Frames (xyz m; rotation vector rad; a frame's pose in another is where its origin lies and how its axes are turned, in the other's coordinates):
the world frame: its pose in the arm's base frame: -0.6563 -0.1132 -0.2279 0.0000 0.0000 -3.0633
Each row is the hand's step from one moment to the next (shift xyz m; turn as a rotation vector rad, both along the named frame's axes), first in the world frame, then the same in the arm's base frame.
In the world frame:
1: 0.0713 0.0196 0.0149 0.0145 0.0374 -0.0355
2: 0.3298 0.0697 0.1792 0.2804 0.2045 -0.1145
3: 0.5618 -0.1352 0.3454 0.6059 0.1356 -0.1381
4: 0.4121 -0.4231 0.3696 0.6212 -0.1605 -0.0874
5: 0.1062 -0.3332 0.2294 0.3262 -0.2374 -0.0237
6: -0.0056 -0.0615 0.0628 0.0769 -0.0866 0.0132
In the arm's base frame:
1: -0.0695 -0.0251 0.0149 -0.0115 -0.0384 -0.0355
2: -0.3233 -0.0953 0.1792 -0.2635 -0.2258 -0.1145
3: -0.5707 0.0908 0.3454 -0.5934 -0.1826 -0.1381
4: -0.4439 0.3896 0.3696 -0.6319 0.1114 -0.0874
5: -0.1319 0.3239 0.2294 -0.3438 0.2112 -0.0237
6: 0.0008 0.0617 0.0628 -0.0834 0.0803 0.0132

